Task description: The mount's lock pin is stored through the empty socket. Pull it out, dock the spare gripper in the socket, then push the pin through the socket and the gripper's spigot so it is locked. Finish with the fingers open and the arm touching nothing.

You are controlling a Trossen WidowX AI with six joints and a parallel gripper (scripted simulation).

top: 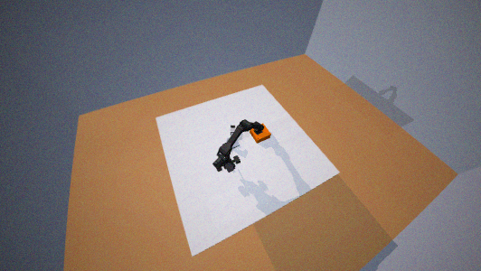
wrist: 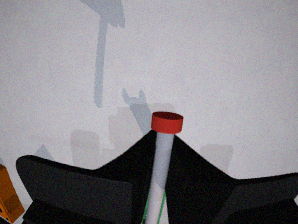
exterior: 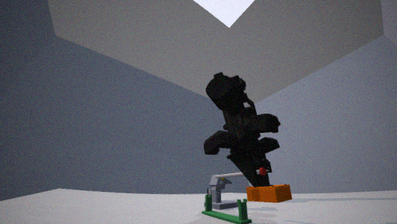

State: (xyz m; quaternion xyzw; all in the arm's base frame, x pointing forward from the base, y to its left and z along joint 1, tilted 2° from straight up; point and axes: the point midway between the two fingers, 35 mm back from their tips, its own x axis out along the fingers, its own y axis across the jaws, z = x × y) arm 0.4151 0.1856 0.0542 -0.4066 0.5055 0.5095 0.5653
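Now: the green cradle 1 cm behind my gripper tip, 10 cm to the right of it and 4 cm below it. From my gripper tip the other things lie so: grey mount 14 cm behind, 22 cm to the right, 2 cm below; then spare gripper 22 cm behind, 33 cm to the right, 4 cm below.
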